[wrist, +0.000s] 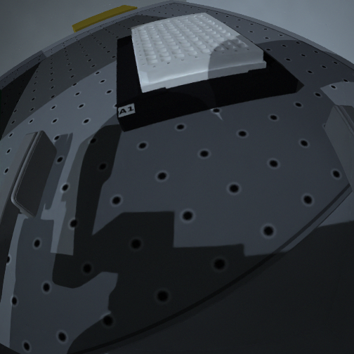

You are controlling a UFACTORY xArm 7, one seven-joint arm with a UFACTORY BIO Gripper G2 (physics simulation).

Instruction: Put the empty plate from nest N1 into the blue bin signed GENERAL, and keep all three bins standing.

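Observation:
My gripper (pixel 187 153) is open with nothing between its fingers. One finger shows at the left edge and part of the other at the right edge, with perforated deck showing between them. The plate in nest N1, the blue bin signed GENERAL and the other bins do not show in the wrist view. A white plate with a grid of wells (pixel 195 47) sits on a black nest (pixel 240 90) labelled A1, in the upper middle of the view, beyond the fingers and apart from them.
The grey perforated deck (pixel 204 172) lies under the gripper, with dark shadows across it. Its edge curves along the lower right, with a dark area beyond. A yellow block (pixel 104 18) shows at the deck's far edge, upper left.

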